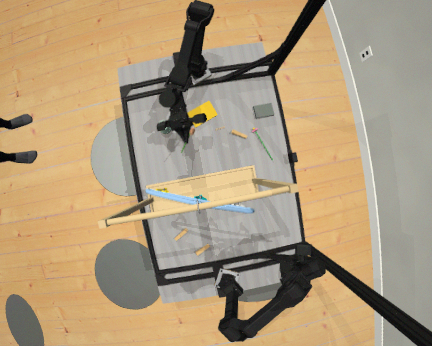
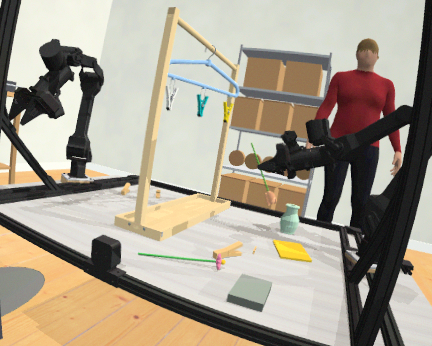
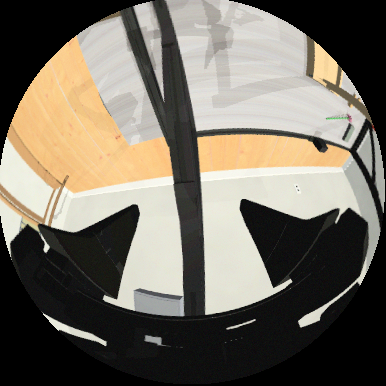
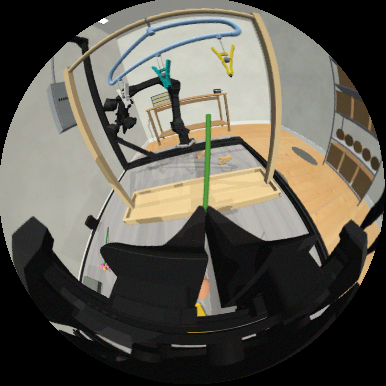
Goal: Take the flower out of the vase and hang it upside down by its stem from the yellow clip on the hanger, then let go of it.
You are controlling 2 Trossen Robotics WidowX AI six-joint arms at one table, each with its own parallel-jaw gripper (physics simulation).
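Where they show: left gripper, fingertip midpoint: (image 1: 307, 261) (image 2: 14, 122) (image 3: 189, 207) (image 4: 119, 136); right gripper, fingertip midpoint: (image 1: 186, 143) (image 2: 257, 167) (image 4: 203, 210); left arm's base at its link origin: (image 1: 227, 280) (image 2: 77, 176) (image 4: 184, 142); right arm's base at its link origin: (image 1: 197, 71).
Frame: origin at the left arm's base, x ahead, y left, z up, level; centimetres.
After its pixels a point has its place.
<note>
My right gripper (image 1: 186, 141) @(y 33.8, x 55.7, z 15.9 cm) (image 2: 262, 166) @(y 33.8, x 55.7, z 15.9 cm) (image 4: 203, 210) @(y 33.8, x 55.7, z 15.9 cm) is shut on the green stem of a flower (image 1: 183, 148) @(y 33.9, x 53.3, z 20.4 cm) (image 2: 270, 198) @(y 33.2, x 62.7, z 8.5 cm) (image 4: 207, 160) @(y 34.1, x 53.9, z 19.5 cm). Its orange-pink blossom hangs below the fingers and the stem end points up. The pale green vase (image 2: 289, 220) @(y 45.0, x 63.0, z 1.3 cm) stands on the table below. The yellow clip (image 1: 162, 190) @(y 35.1, x 38.0, z 32.8 cm) (image 2: 227, 112) @(y 34.6, x 38.2, z 31.1 cm) (image 4: 227, 60) @(y 35.1, x 38.3, z 30.9 cm) hangs from one end of the blue hanger (image 1: 172, 196) @(y 30.3, x 38.6, z 43.1 cm) (image 2: 190, 62) @(y 15.4, x 40.1, z 42.4 cm) (image 4: 200, 21), above and apart from the stem end. My left gripper (image 2: 18, 118) @(y -26.2, x 23.7, z 18.6 cm) (image 3: 189, 207) @(y -26.2, x 23.7, z 18.6 cm) is open and empty, far from the flower.
A wooden stand (image 2: 155, 120) @(y 1.2, x 50.8, z 24.0 cm) (image 4: 275, 100) @(y 44.5, x 28.8, z 23.5 cm) carries the hanger, with teal (image 2: 202, 105) @(y 22.9, x 39.5, z 31.2 cm) (image 4: 162, 74) @(y 23.2, x 39.7, z 31.1 cm) and white (image 2: 171, 95) @(y 10.8, x 40.6, z 31.5 cm) clips. A pink flower (image 1: 263, 145) @(y 1.6, x 66.5, z -2.3 cm) (image 2: 180, 258) @(y 1.7, x 67.1, z -2.3 cm), a grey block (image 1: 263, 110) @(y 6.0, x 82.6, z -1.8 cm) (image 2: 250, 291) @(y 4.5, x 83.6, z -1.8 cm), a yellow pad (image 2: 292, 250) @(y 32.8, x 73.4, z -2.7 cm) and wooden pegs (image 2: 227, 250) @(y 13.1, x 68.8, z -1.4 cm) lie on the table.
</note>
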